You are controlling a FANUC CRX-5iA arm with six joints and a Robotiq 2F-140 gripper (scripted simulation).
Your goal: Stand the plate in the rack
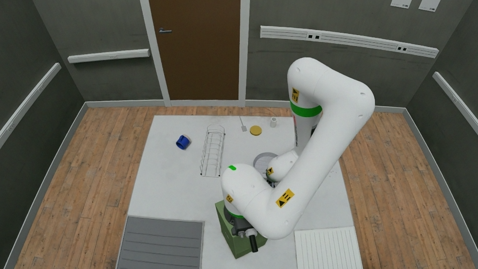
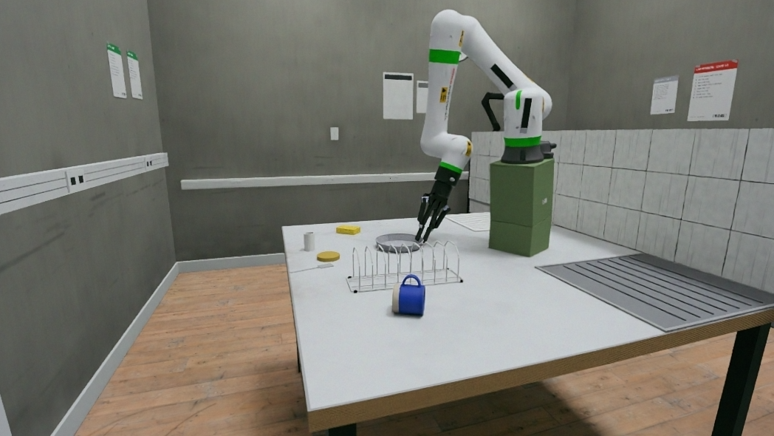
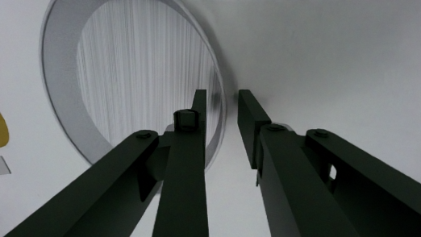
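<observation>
The grey plate lies 100 mm ahead of my hand, 20 mm to the right of it and 30 mm below it. Round my hand: yellow disc: 390 mm ahead, 10 mm to the right, 30 mm below; then white cup: 420 mm ahead, 140 mm to the right, 30 mm below; then white ribbed mat: 570 mm behind, 210 mm to the right, 40 mm below.
</observation>
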